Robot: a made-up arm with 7 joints. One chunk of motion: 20 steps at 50 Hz.
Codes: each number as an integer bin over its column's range. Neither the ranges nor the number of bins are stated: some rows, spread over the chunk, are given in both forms.
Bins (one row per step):
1: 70 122 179 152 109 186 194
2: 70 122 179 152 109 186 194
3: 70 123 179 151 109 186 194
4: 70 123 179 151 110 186 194
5: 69 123 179 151 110 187 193
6: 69 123 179 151 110 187 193
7: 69 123 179 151 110 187 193
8: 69 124 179 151 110 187 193
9: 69 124 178 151 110 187 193
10: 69 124 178 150 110 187 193
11: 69 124 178 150 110 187 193
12: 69 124 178 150 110 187 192
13: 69 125 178 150 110 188 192
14: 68 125 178 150 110 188 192
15: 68 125 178 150 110 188 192
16: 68 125 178 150 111 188 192
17: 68 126 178 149 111 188 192
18: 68 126 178 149 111 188 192
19: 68 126 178 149 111 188 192
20: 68 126 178 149 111 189 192
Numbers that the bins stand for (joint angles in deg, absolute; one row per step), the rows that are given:
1: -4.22 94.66 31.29 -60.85 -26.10 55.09 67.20
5: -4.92 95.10 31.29 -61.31 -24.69 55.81 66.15
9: -4.92 95.55 30.48 -61.31 -24.69 55.81 66.15
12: -4.92 95.55 30.48 -61.77 -24.69 55.81 65.10
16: -5.62 96.00 30.48 -61.77 -23.28 56.53 65.10
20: -5.62 96.44 30.48 -62.24 -23.28 57.25 65.10
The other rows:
2: -4.22 94.66 31.29 -60.85 -26.10 55.09 67.20
3: -4.22 95.10 31.29 -61.31 -26.10 55.09 67.20
4: -4.22 95.10 31.29 -61.31 -24.69 55.09 67.20
6: -4.92 95.10 31.29 -61.31 -24.69 55.81 66.15
7: -4.92 95.10 31.29 -61.31 -24.69 55.81 66.15
8: -4.92 95.55 31.29 -61.31 -24.69 55.81 66.15
10: -4.92 95.55 30.48 -61.77 -24.69 55.81 66.15
11: -4.92 95.55 30.48 -61.77 -24.69 55.81 66.15
13: -4.92 96.00 30.48 -61.77 -24.69 56.53 65.10
14: -5.62 96.00 30.48 -61.77 -24.69 56.53 65.10
15: -5.62 96.00 30.48 -61.77 -24.69 56.53 65.10
17: -5.62 96.44 30.48 -62.24 -23.28 56.53 65.10
18: -5.62 96.44 30.48 -62.24 -23.28 56.53 65.10
19: -5.62 96.44 30.48 -62.24 -23.28 56.53 65.10

